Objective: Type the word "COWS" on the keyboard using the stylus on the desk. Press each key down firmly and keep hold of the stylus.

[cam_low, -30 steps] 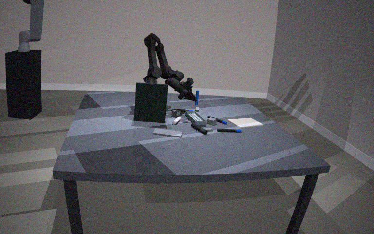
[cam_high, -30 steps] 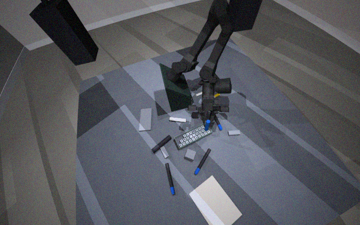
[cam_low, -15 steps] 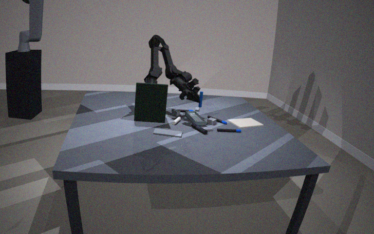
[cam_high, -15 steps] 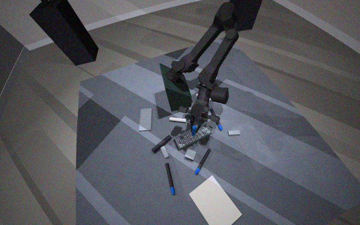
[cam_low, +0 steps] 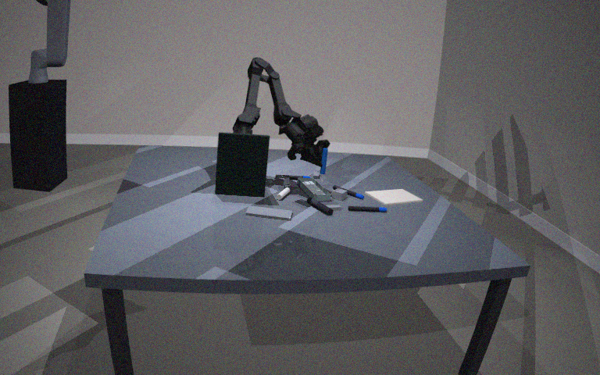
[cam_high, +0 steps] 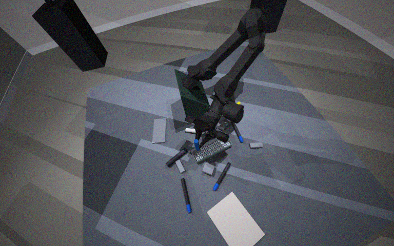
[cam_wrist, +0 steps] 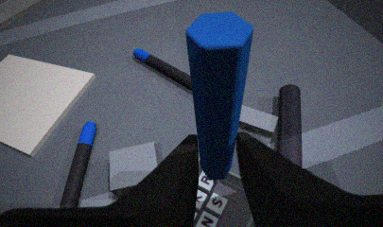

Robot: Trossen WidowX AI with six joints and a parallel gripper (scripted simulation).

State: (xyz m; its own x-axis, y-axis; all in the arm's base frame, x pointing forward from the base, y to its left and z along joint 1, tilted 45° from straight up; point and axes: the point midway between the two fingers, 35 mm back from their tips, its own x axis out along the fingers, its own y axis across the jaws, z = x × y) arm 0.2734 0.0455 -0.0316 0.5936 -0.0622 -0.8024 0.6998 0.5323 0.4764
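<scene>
Right now the B key is 1 cm behind my gripper tip, 3 cm to the left of it and 11 cm below it. Round my gripper tip: J key (2 cm behind, 5 cm to the left, 11 cm below); blue stylus (2 cm below); dark cylinder (1 cm behind, 11 cm to the right, 11 cm below).
</scene>
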